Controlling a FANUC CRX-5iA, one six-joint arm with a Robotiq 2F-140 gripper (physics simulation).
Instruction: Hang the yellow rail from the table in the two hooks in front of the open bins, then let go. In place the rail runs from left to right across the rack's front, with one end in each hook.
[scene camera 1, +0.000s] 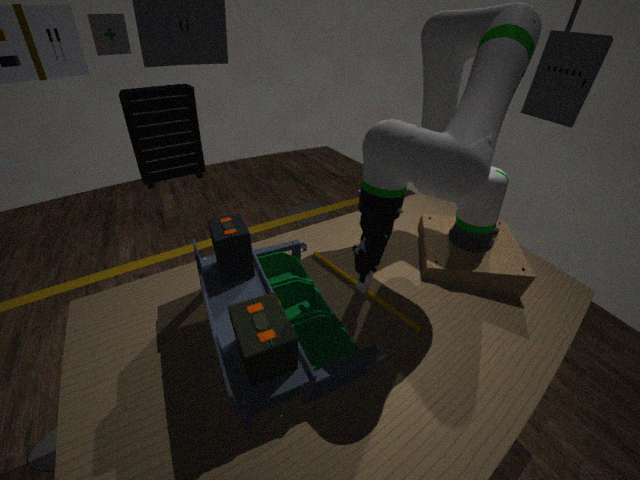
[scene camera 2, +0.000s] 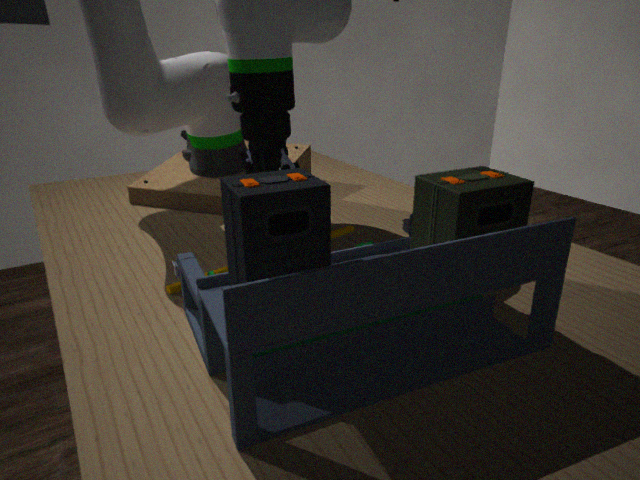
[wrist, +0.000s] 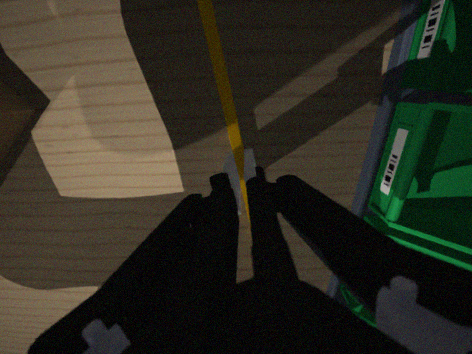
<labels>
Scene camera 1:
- my gripper: 362, 288
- olive green case: 267, 341
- dark grey case: 231, 239
</labels>
